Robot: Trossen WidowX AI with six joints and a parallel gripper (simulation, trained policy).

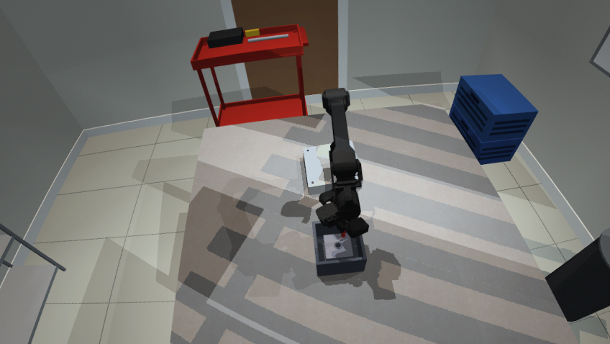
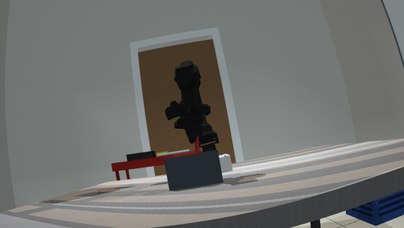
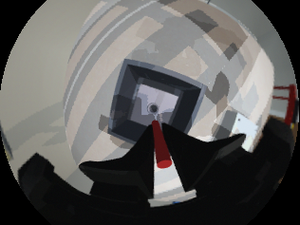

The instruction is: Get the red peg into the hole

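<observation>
Now: gripper tip 10 mm past the red peg and 10 mm to the right of it. The rest, counted from my gripper tip: plate 10 mm ahead, 10 mm to the right, 90 mm below; then dark box 10 mm ahead, 10 mm to the right, 110 mm below.
</observation>
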